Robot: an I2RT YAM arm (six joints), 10 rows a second.
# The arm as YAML. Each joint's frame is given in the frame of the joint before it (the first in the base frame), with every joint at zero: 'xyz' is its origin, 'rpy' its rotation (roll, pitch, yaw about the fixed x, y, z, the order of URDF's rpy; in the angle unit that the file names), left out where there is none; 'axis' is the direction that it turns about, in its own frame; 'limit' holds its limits. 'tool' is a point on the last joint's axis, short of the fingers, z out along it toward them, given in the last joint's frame.
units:
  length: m
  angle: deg
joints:
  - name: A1
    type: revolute
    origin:
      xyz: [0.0, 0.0, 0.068]
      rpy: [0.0, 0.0, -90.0]
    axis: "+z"
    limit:
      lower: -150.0
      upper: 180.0
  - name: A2
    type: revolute
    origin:
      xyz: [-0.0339, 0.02, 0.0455]
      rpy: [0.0, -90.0, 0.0]
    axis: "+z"
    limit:
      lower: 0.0
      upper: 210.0
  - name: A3
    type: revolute
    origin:
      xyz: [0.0, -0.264, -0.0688]
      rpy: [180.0, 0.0, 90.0]
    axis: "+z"
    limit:
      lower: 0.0
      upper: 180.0
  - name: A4
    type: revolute
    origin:
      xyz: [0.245, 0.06, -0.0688]
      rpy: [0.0, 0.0, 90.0]
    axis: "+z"
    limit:
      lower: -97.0
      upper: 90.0
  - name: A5
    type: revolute
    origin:
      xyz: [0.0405, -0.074, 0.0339]
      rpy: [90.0, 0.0, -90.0]
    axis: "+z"
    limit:
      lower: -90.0
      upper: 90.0
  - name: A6
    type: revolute
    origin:
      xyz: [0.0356, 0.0, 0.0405]
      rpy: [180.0, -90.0, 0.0]
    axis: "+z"
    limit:
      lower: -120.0
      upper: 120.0
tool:
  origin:
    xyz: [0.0, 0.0, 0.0]
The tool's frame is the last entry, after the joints.
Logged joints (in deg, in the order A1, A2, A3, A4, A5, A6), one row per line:
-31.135, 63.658, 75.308, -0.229, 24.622, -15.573
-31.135, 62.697, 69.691, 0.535, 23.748, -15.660
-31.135, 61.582, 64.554, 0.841, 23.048, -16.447
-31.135, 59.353, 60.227, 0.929, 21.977, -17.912
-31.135, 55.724, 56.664, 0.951, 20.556, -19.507
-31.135, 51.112, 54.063, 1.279, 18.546, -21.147
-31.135, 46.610, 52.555, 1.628, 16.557, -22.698
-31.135, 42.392, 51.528, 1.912, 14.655, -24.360
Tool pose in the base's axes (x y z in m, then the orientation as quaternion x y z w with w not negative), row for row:
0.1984, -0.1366, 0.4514, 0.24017, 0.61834, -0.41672, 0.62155
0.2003, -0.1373, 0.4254, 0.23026, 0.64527, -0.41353, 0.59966
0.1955, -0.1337, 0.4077, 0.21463, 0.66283, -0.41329, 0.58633
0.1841, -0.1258, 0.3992, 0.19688, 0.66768, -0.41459, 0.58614
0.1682, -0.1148, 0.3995, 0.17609, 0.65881, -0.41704, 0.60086
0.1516, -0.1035, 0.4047, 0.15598, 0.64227, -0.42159, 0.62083
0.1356, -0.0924, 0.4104, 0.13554, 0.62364, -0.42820, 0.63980
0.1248, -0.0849, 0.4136, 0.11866, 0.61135, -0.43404, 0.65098
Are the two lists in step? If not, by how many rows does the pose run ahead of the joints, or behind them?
The pose runs 1 row ahead of the joints: the pose in row i belongs to the joints in row i + 1.
